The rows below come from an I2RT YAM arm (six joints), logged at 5 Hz.
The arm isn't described. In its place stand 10 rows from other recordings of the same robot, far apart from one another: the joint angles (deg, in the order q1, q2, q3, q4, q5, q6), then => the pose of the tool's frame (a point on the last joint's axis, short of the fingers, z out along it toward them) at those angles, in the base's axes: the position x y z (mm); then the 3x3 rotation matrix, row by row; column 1 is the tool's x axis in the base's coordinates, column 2 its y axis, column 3 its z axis.
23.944, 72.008, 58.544, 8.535, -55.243, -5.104 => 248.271 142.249 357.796; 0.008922 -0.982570 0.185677; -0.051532 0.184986 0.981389; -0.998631 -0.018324 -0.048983
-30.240, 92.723, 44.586, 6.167, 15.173, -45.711 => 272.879 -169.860 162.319; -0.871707 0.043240 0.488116; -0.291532 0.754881 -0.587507; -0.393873 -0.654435 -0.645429
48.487, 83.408, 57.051, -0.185, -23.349, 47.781 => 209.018 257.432 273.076; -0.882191 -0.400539 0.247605; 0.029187 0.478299 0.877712; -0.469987 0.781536 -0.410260
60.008, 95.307, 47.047, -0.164, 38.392, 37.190 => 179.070 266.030 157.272; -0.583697 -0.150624 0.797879; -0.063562 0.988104 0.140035; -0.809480 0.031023 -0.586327
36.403, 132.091, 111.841, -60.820, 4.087, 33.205 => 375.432 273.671 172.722; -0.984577 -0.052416 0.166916; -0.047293 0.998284 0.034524; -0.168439 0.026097 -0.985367
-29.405, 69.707, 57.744, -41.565, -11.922, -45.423 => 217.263 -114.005 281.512; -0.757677 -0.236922 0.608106; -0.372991 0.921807 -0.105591; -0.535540 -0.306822 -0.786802
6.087, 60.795, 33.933, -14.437, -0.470, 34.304 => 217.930 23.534 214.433; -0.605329 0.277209 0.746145; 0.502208 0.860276 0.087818; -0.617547 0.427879 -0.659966
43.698, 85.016, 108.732, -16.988, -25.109, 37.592 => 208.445 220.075 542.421; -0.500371 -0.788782 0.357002; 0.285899 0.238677 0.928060; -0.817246 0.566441 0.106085
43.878, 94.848, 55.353, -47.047, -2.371, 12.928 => 198.027 192.463 157.666; -0.856607 -0.515758 0.014766; -0.513585 0.855047 0.071592; -0.049549 0.053742 -0.997325
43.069, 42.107, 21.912, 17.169, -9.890, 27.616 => 130.029 129.918 256.494; -0.404092 -0.689237 0.601383; 0.247366 0.550614 0.797267; -0.880636 0.470931 -0.052005
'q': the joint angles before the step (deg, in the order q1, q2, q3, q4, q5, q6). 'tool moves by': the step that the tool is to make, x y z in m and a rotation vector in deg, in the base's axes. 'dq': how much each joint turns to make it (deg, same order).
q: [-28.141 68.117 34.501 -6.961 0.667 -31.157]
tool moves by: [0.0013 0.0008 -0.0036 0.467 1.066 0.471]
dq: [0.301 0.802 0.007 -0.363 -0.070 -0.178]
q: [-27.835 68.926 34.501 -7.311 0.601 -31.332]
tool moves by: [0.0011 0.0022 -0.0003 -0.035 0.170 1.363]
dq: [0.496 0.044 -0.001 -0.086 -0.573 -0.660]
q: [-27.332 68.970 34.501 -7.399 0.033 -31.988]
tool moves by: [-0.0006 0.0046 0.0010 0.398 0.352 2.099]
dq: [0.740 -0.709 -0.007 -1.204 -1.139 -0.767]
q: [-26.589 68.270 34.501 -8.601 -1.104 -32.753]
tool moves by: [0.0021 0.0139 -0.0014 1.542 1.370 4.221]
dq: [3.029 -0.508 -0.001 -2.409 -1.427 -0.225]
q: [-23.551 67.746 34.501 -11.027 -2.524 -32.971]
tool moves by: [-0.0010 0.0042 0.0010 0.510 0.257 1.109]
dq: [0.770 -0.688 -0.014 -1.109 -0.500 0.025]
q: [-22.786 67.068 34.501 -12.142 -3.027 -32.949]
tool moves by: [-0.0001 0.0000 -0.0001 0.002 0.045 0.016]
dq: [-0.011 -0.005 -0.013 -0.036 -0.008 -0.030]
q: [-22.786 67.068 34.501 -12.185 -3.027 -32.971]
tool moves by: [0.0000 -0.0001 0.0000 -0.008 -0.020 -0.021]
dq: [-0.023 0.005 -0.004 0.031 -0.002 -0.001]
